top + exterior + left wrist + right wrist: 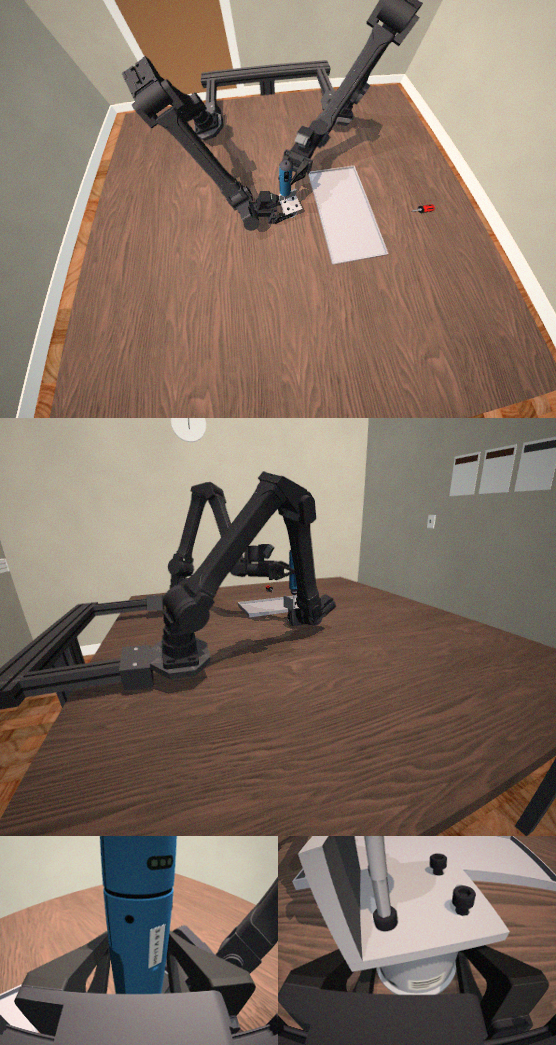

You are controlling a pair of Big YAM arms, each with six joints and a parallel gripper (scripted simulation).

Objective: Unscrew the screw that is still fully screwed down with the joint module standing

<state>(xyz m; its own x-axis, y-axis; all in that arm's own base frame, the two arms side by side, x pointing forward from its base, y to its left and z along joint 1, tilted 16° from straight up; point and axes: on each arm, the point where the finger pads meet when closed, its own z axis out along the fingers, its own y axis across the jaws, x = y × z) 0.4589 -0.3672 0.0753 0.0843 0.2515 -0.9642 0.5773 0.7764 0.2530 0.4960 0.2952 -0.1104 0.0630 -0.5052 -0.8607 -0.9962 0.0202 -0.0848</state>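
The joint module body lies 10 mm above my right hand. The rest, counted from my right hand: bracket 50 mm above; flat tray 30 mm ahead, 230 mm to the left, 20 mm below; small red-handled screwdriver 70 mm ahead, 570 mm to the left, 10 mm below.
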